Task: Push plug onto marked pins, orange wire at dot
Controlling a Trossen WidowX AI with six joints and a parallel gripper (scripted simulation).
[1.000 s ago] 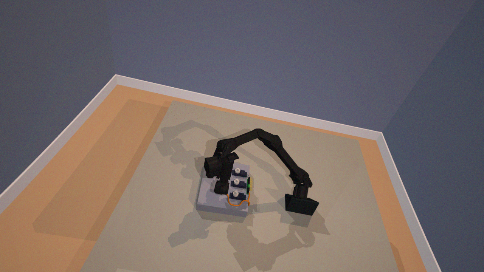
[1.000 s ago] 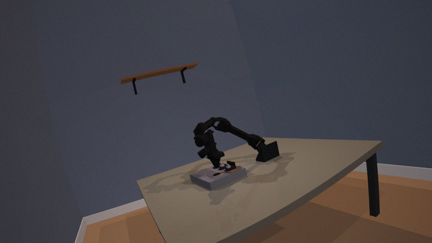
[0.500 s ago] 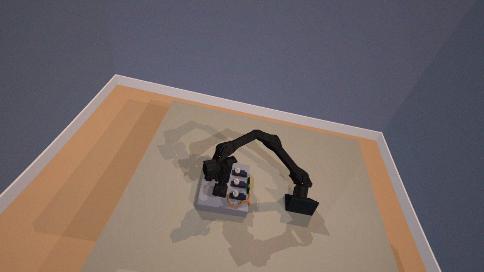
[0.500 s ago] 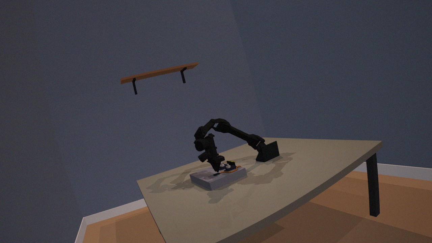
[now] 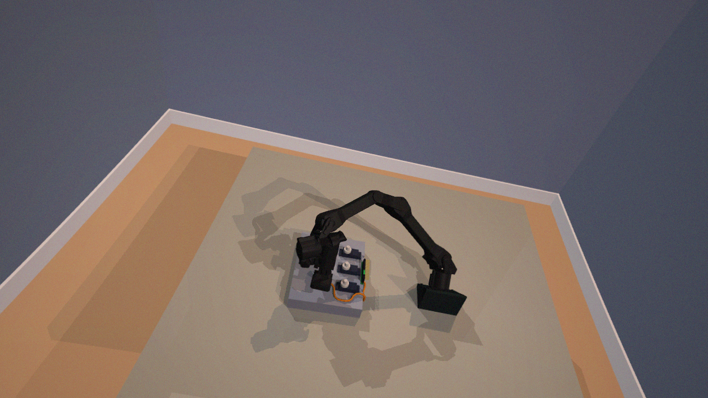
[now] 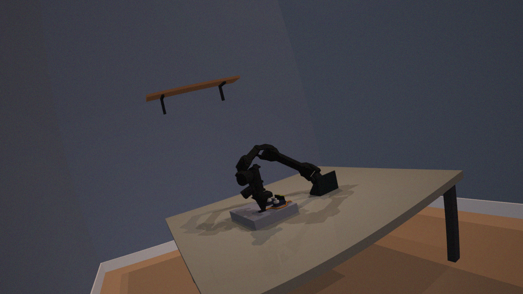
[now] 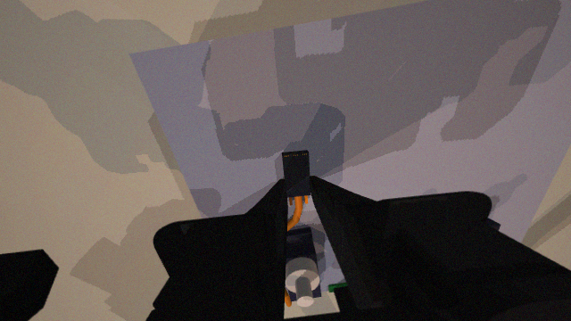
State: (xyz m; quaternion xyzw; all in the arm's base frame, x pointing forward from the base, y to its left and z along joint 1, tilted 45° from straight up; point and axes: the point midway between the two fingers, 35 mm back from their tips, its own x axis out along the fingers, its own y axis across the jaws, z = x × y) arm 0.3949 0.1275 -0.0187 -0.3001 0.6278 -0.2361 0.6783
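Right now the green band is 13 cm behind my gripper tip, 7 cm to the right of it and 2 cm above it. Round my gripper tip: grey printed holder 6 cm to the right, 3 cm below, 3 cm ahead.
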